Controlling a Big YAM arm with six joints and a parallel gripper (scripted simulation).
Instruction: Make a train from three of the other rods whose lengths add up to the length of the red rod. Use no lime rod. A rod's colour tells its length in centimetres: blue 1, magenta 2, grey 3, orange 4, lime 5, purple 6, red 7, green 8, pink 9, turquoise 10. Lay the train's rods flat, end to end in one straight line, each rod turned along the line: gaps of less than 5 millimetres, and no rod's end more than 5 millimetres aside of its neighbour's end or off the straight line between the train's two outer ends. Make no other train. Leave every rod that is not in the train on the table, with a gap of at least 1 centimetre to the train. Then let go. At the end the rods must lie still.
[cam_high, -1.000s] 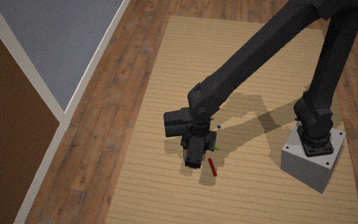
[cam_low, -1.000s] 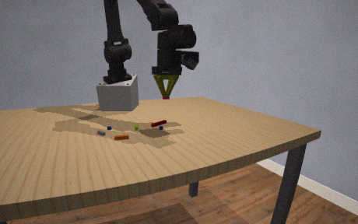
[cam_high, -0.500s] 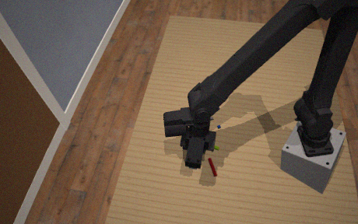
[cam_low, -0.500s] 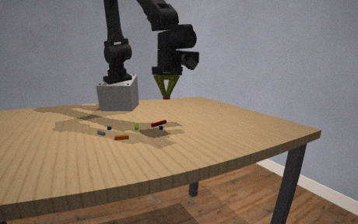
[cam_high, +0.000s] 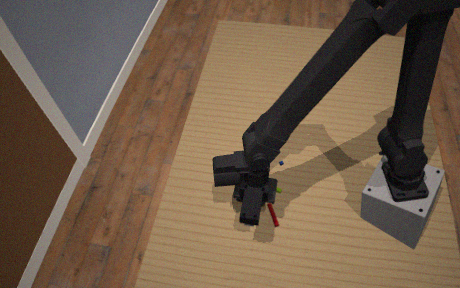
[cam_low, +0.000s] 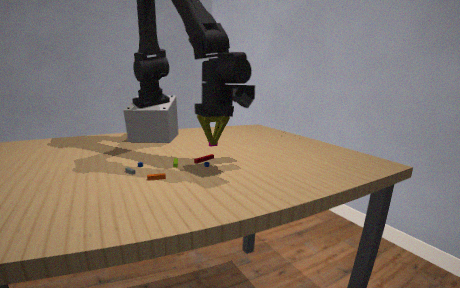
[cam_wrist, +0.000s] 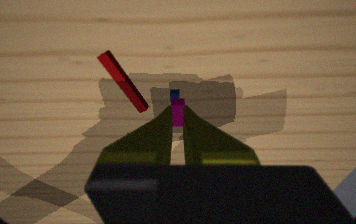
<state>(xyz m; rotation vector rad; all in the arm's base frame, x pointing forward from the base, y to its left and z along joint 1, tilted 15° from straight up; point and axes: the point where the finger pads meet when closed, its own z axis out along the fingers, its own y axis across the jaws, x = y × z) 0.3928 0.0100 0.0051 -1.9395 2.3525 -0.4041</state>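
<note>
My hand is 60 mm above the red rod, 50 mm past it and 10 mm to the right of it. Also, from my hand: orange rod 160 mm to the right, 60 mm below, 10 mm ahead; magenta rod 10 mm below; lime rod 70 mm to the right, 60 mm below, 60 mm behind.
</note>
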